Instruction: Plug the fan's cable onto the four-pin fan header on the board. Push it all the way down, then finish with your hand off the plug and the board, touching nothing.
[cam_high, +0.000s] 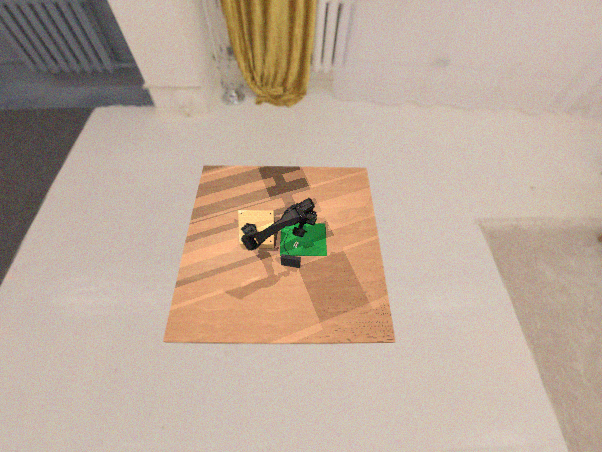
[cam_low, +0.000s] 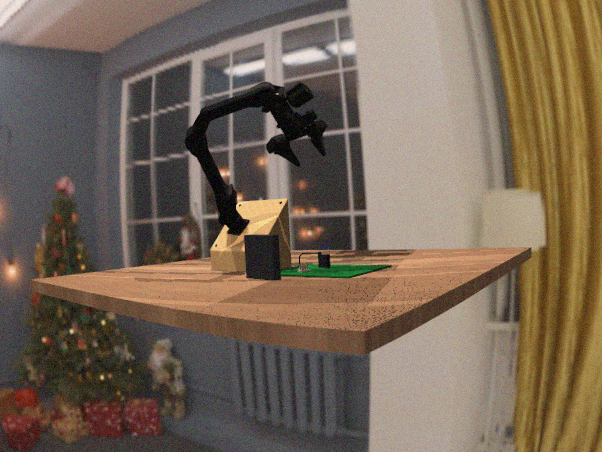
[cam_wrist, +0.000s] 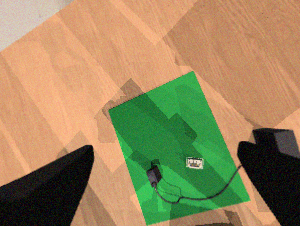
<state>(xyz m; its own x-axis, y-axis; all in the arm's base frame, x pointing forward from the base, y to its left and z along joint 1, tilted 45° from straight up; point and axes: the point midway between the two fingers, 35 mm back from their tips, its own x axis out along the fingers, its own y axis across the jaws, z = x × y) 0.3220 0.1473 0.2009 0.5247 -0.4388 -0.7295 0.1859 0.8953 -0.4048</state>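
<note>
Right now the fan plug is 29 cm below my gripper tip, 11 cm to the left of it and 8 cm behind it. The rest, counted from my gripper tip: board: 33 cm below, 7 cm to the left, 3 cm behind; black fan: 25 cm below, 11 cm to the right, 9 cm behind; fan header: 31 cm below, 7 cm behind, 2 cm to the left.
</note>
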